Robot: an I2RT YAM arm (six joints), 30 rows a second.
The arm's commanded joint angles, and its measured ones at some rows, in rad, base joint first. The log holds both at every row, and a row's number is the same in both.
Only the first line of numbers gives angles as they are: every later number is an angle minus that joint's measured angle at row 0.
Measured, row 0:
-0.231, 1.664, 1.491, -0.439, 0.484, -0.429
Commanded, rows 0 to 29:
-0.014, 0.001, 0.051, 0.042, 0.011, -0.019
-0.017, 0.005, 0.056, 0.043, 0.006, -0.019
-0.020, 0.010, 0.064, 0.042, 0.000, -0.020
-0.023, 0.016, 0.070, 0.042, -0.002, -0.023
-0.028, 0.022, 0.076, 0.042, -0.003, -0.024
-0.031, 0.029, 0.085, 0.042, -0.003, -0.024
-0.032, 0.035, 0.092, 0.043, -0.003, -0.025
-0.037, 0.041, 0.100, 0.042, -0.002, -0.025
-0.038, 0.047, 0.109, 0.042, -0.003, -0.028
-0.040, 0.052, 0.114, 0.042, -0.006, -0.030
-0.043, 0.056, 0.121, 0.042, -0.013, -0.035
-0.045, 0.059, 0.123, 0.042, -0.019, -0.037
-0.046, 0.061, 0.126, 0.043, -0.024, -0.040
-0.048, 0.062, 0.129, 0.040, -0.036, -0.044
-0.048, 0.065, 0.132, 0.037, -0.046, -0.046
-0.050, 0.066, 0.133, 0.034, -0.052, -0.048
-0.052, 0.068, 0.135, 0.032, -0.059, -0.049
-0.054, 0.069, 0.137, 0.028, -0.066, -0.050
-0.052, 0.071, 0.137, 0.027, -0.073, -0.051
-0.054, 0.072, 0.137, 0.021, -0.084, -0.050
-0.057, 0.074, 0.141, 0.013, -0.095, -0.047
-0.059, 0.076, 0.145, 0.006, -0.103, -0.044
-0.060, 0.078, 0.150, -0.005, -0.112, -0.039
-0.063, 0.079, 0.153, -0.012, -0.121, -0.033
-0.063, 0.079, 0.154, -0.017, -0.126, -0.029
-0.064, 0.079, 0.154, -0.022, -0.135, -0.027
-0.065, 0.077, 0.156, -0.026, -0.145, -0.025
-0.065, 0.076, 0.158, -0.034, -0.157, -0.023
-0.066, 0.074, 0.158, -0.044, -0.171, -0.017
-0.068, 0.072, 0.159, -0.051, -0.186, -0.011
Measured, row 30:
-0.058, 0.074, 0.132, -0.024, -0.124, -0.036
